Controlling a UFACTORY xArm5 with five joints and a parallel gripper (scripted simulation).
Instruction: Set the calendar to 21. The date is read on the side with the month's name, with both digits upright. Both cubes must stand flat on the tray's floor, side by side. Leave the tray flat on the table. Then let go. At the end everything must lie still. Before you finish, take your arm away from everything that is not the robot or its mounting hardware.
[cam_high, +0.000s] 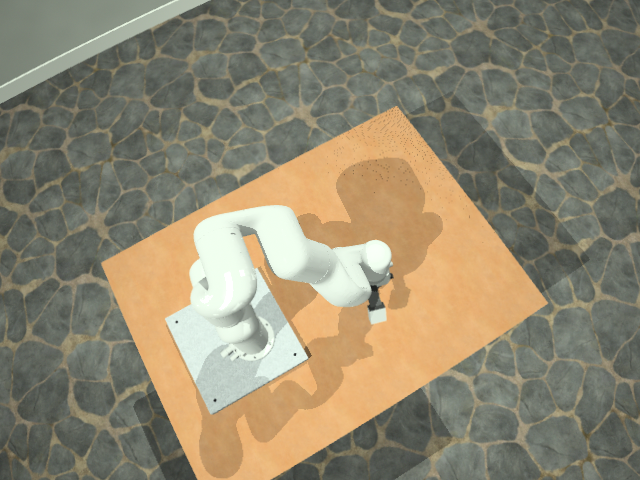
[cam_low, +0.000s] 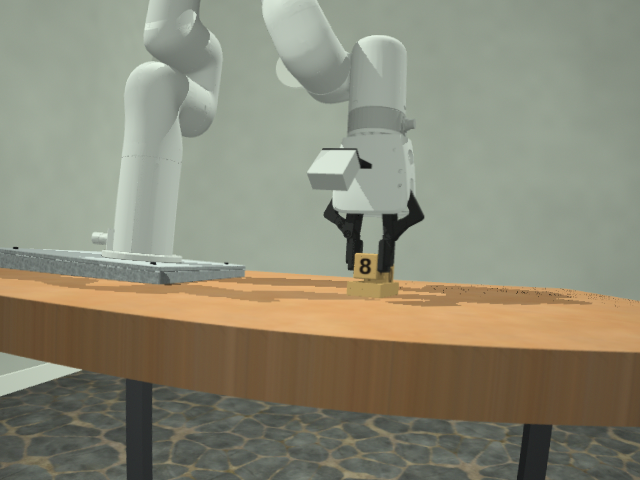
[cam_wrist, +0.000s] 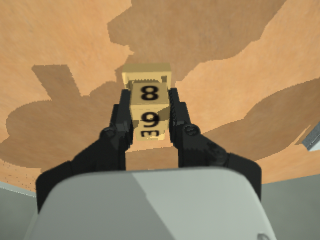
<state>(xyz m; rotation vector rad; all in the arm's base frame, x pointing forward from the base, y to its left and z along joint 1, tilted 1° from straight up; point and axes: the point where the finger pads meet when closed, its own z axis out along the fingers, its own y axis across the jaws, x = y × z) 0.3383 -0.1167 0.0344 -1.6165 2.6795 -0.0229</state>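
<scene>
Right now my hand is 10 mm short of the wooden calendar tray, 10 mm to the right of it and 40 mm above it.
</scene>
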